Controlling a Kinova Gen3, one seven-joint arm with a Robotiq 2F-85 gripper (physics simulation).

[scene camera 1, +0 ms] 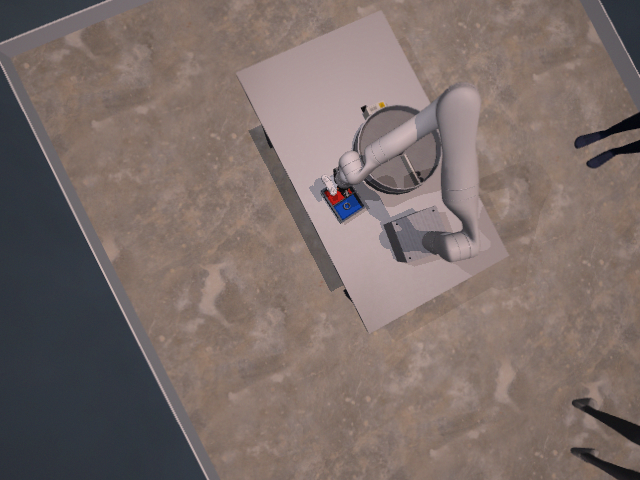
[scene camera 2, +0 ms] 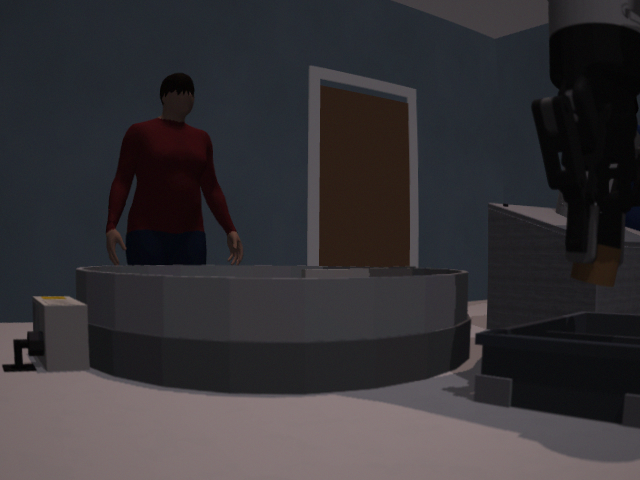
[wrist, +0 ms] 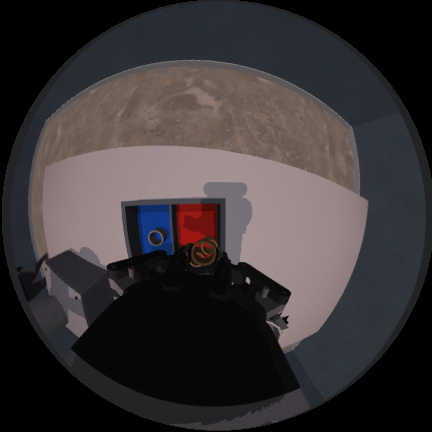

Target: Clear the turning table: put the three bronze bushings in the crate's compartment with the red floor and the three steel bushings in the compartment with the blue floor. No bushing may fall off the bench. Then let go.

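Places are measured from the arm's base along level axes (x ahead, y left, z up), in centimetres.
Where they show: gripper, between the fingertips: [scene camera 2: 594, 264] [wrist: 203, 251]; arm's base, origin of its link: [scene camera 1: 432, 241].
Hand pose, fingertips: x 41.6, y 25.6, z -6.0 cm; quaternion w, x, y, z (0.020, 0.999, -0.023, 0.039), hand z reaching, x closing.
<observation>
Each offset is from my fingertips to the centre of the thing. "pt": to the spot under its first point. Level surfaces: height alone.
My gripper [scene camera 2: 598, 252] [wrist: 203, 251] is shut on a bronze bushing {dx +0.0, dy +0.1, dz +0.1 cm} [scene camera 2: 595, 269] [wrist: 192, 253], tilted slightly, above the crate {dx -5.6, dy -0.9, dz -7.3 cm} [scene camera 1: 330, 208] [scene camera 2: 558, 374] [wrist: 223, 215], at the red compartment {pt dx -3.8, dy +2.8, dz -9.2 cm} [scene camera 1: 334, 200] [wrist: 186, 237]. Arcs of other bronze bushings show behind the held one in the wrist view, partly hidden. One steel bushing {dx -9.2, dy -1.2, dz -7.9 cm} [scene camera 1: 346, 209] [wrist: 150, 239] stands in the blue compartment {pt dx -11.7, dy +1.6, dz -9.2 cm} [scene camera 1: 343, 213] [wrist: 155, 215]. Two small dark rings, the steel bushings {dx -10.9, dy -38.5, dz -3.3 cm} [scene camera 1: 419, 175], are beside the divider on the turning table [scene camera 1: 379, 126] [scene camera 2: 273, 330]. The arm hides part of the turning table.
The robot's base block [scene camera 1: 413, 237] [scene camera 2: 537, 268] [wrist: 82, 280] stands on the bench {dz -9.8 cm} [scene camera 1: 320, 77]. A small box {pt dx +28.0, dy -36.1, dz -4.0 cm} [scene camera 1: 376, 107] [scene camera 2: 64, 333] with a yellow mark is beside the turning table. The crate is near a long bench edge. A person [scene camera 2: 168, 175] stands beyond the turning table.
</observation>
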